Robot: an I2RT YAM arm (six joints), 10 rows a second.
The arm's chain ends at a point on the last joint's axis. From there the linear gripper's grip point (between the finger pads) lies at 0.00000 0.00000 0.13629 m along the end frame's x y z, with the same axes.
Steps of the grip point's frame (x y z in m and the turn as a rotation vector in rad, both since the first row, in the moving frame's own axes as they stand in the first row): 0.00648, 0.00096, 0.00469, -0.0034, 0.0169, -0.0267; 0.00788, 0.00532, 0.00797, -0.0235, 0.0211, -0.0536; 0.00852, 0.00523, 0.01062, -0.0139, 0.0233, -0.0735; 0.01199, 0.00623, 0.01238, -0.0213, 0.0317, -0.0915; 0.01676, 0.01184, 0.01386, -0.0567, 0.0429, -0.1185; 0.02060, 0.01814, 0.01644, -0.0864, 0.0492, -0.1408; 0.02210, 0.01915, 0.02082, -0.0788, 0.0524, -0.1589
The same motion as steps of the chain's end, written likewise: 0.00417, 0.00053, 0.00471, -0.0034, 0.0169, -0.0267; 0.00492, 0.00220, 0.00804, -0.0235, 0.0211, -0.0536; 0.00528, 0.00345, 0.01067, -0.0139, 0.0233, -0.0735; 0.00754, 0.00353, 0.01248, -0.0213, 0.0317, -0.0915; 0.01047, 0.00448, 0.01420, -0.0567, 0.0429, -0.1185; 0.01310, 0.00689, 0.01711, -0.0864, 0.0492, -0.1408; 0.01415, 0.00904, 0.02143, -0.0788, 0.0524, -0.1589
